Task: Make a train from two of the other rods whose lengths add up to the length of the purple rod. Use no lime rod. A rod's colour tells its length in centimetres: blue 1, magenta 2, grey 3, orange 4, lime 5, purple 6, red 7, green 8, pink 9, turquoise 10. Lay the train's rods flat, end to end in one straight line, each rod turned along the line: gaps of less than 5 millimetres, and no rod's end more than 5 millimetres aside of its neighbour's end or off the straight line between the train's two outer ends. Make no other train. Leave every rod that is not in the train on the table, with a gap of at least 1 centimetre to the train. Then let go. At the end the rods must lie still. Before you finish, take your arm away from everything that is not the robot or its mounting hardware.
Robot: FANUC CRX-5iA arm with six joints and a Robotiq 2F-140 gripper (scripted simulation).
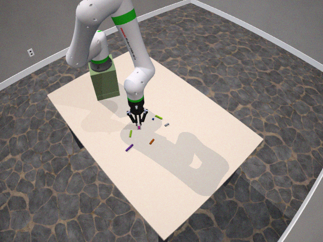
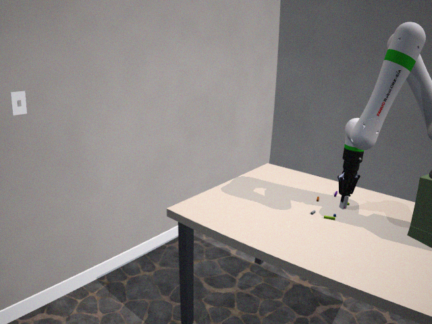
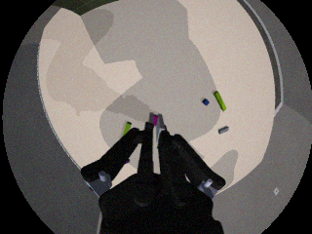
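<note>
Right now the magenta rod is 3 cm below my hand. The rest, counted from my hand: orange rod: 14 cm ahead, 3 cm below, 1 cm to the right; then purple rod: 14 cm to the right, 8 cm ahead, 3 cm below; then blue rod: 11 cm to the left, 3 cm below, 1 cm ahead.
</note>
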